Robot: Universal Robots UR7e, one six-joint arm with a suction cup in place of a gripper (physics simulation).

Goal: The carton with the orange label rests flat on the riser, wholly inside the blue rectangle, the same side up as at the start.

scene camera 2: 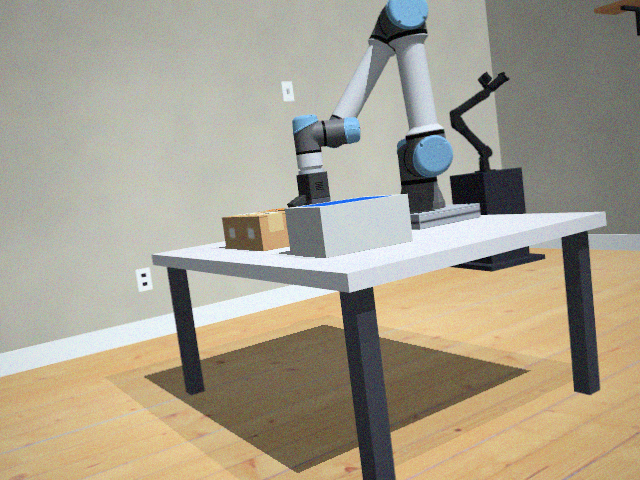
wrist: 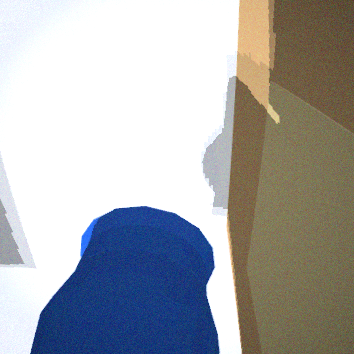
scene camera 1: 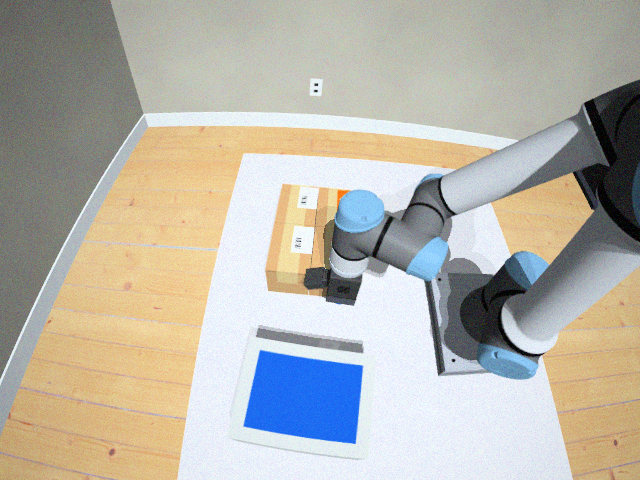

My suction cup point(wrist: 142, 274) holds nothing. The cup is 26 cm from the middle of a riser point(scene camera 1: 292, 397), level with it.
The riser shows as well in scene camera 2 point(scene camera 2: 329, 229). The wrist view does not show the riser: it is out of frame.
